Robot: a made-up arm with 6 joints. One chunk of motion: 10 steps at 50 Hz.
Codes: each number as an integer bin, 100 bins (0 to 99) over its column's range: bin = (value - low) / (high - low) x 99, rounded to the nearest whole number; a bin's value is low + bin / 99 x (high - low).
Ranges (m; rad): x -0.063..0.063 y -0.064..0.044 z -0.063..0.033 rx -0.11..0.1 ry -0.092..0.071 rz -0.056..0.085
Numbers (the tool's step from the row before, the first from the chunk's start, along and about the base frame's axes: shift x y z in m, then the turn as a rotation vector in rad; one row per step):
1: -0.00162 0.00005 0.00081 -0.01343 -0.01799 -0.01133
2: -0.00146 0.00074 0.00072 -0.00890 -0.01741 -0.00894
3: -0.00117 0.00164 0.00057 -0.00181 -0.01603 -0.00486
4: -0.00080 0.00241 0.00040 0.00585 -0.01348 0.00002
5: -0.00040 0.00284 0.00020 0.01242 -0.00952 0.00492
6: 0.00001 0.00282 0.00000 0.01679 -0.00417 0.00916
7: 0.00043 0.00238 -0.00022 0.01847 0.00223 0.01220
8: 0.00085 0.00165 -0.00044 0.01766 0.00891 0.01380
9: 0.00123 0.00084 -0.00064 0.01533 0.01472 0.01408
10: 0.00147 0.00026 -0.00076 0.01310 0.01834 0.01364
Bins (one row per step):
1: 48 59 66 46 45 31
2: 48 59 66 48 45 33
3: 49 60 66 51 46 36
4: 49 61 65 55 48 39
5: 49 61 65 58 50 43
6: 50 61 65 60 53 46
7: 50 61 65 61 57 48
8: 50 60 65 60 61 49
9: 50 59 64 59 65 49
10: 51 59 64 58 67 49

